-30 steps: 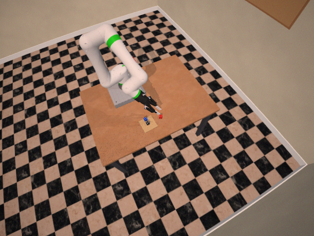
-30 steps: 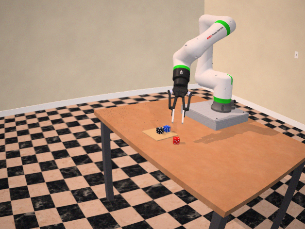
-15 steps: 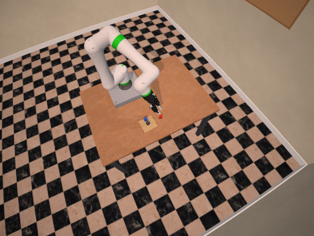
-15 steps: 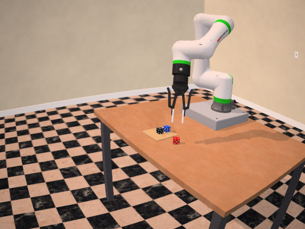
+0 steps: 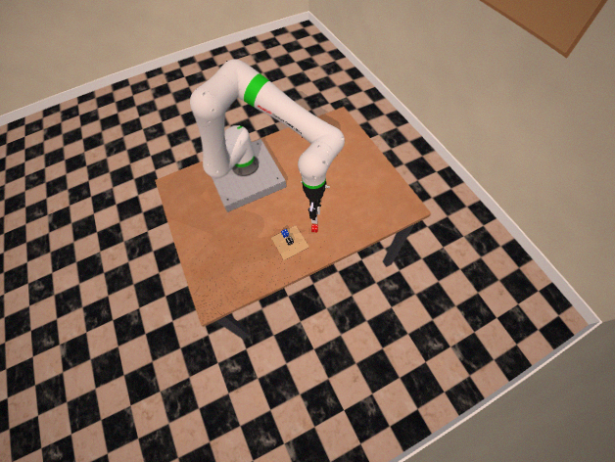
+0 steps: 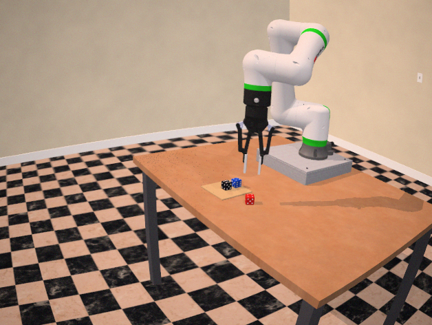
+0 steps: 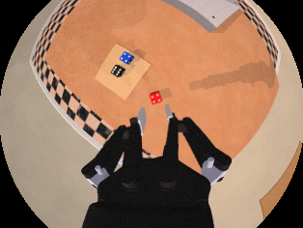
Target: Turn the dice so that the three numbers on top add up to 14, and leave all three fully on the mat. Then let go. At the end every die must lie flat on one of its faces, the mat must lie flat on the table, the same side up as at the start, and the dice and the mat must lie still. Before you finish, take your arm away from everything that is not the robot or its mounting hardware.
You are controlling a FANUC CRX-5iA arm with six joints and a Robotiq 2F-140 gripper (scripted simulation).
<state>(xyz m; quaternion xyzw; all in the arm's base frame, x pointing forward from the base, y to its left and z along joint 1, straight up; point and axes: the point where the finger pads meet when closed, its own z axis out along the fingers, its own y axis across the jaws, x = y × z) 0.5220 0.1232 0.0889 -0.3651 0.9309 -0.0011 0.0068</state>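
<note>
Now: the red die 14 cm below my hand. From my hand the other things lie so: blue die 6 cm behind, 14 cm to the right, 13 cm below; tan mat 1 cm behind, 14 cm to the right, 15 cm below; black die 1 cm behind, 15 cm to the right, 13 cm below.
</note>
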